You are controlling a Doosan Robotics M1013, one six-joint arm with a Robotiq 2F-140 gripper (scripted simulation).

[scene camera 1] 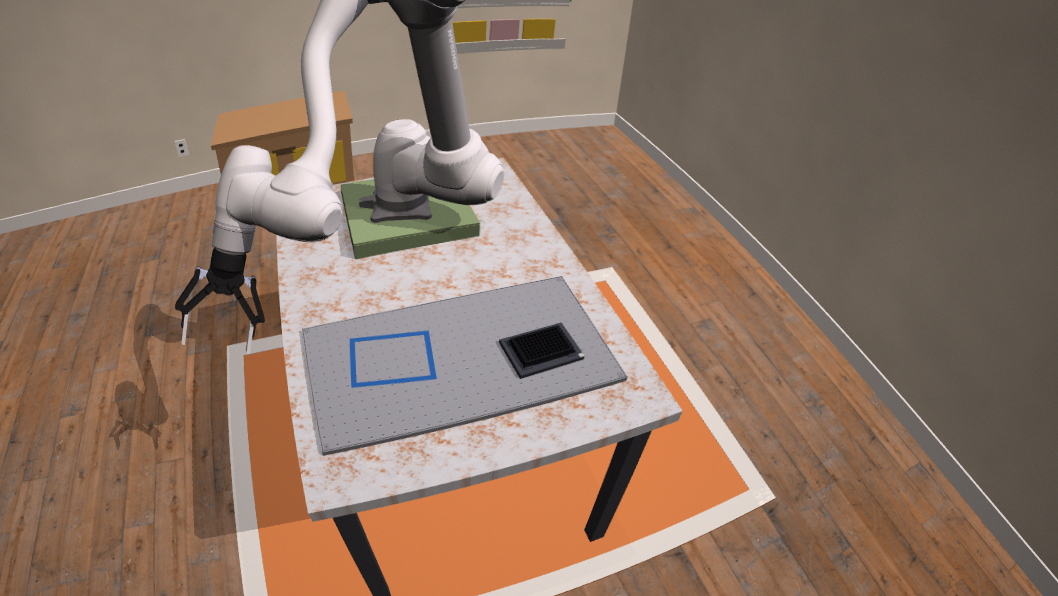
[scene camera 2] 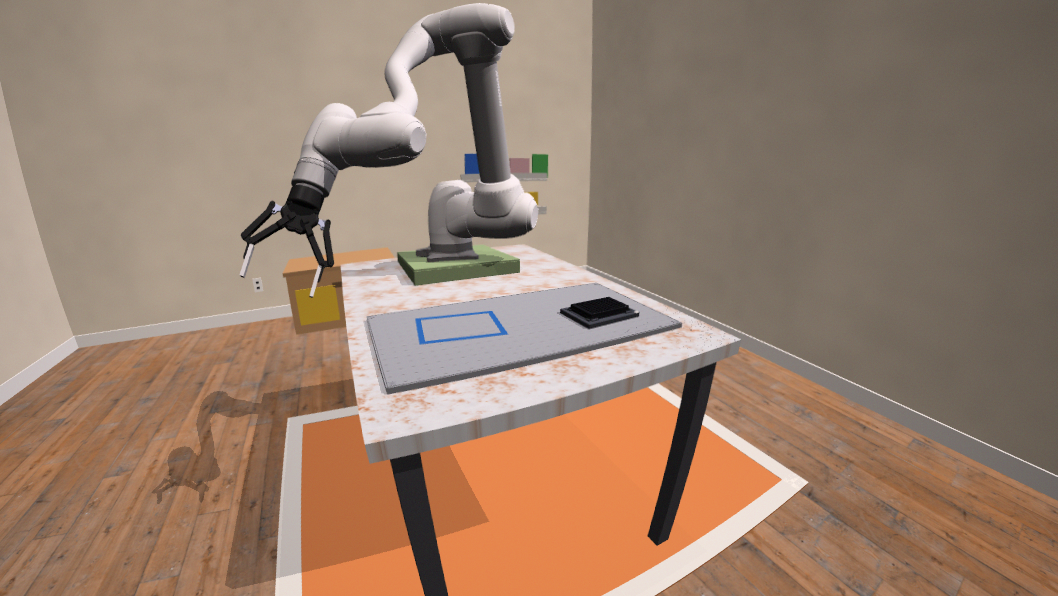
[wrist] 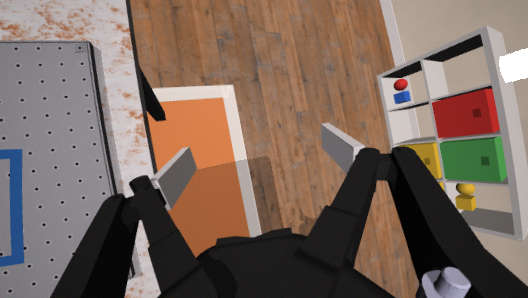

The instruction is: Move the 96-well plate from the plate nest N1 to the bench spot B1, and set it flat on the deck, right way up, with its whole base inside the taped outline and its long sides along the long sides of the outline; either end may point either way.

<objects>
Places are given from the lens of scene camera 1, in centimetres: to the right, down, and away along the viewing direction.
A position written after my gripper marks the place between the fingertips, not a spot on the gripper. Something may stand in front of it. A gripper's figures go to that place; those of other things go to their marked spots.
my gripper (scene camera 1: 215,346): -66, 10, 106
black 96-well plate (scene camera 1: 537,347): 2, 11, 133
dark plate nest (scene camera 1: 552,364): 5, 15, 130
</objects>
